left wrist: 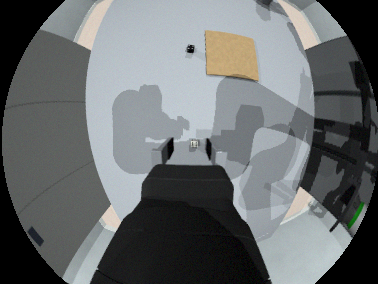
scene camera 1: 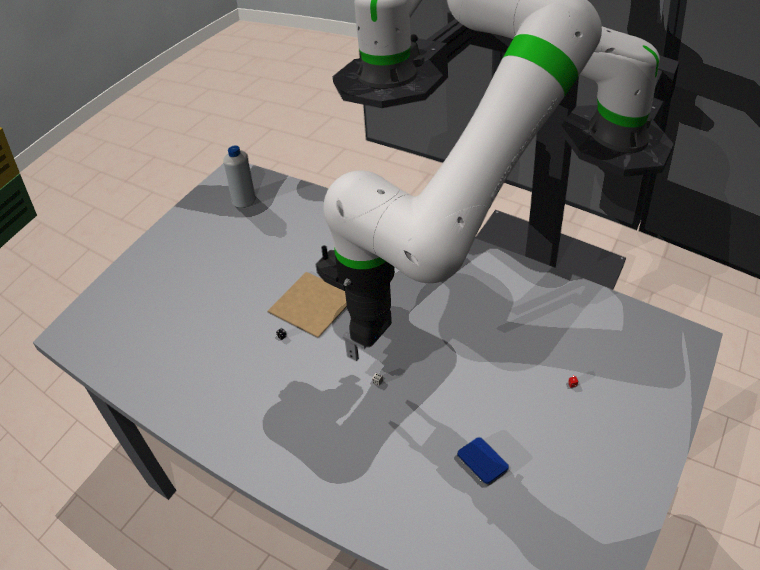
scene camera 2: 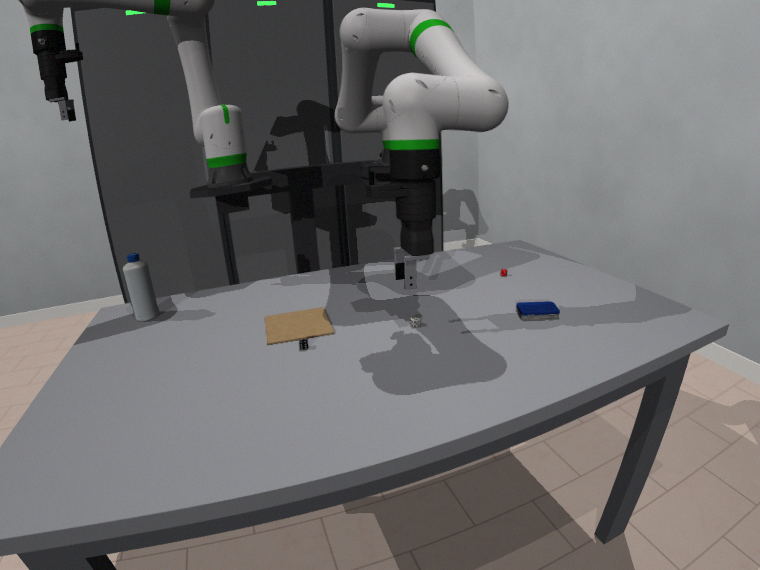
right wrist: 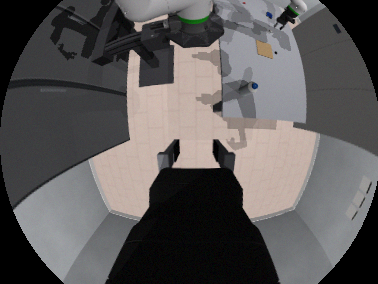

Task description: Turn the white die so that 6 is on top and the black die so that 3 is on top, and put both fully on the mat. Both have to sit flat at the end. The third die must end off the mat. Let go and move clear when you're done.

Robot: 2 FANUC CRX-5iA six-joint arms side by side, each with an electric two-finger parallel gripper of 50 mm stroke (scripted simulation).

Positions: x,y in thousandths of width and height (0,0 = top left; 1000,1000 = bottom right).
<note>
I see my left gripper (scene camera 2: 534,497), my right gripper (scene camera 2: 91,211), a tan mat (scene camera 1: 410,534), a blue-topped box (scene camera 1: 628,801) and a grey bottle (scene camera 2: 180,476).
The tan mat shows as well in the left wrist view (left wrist: 604,192) and in scene camera 2 (scene camera 2: 385,573). The grey bottle shows as well in scene camera 1 (scene camera 1: 311,287). My left gripper is seen too in the left wrist view (left wrist: 501,509) and in scene camera 1 (scene camera 1: 477,610).
</note>
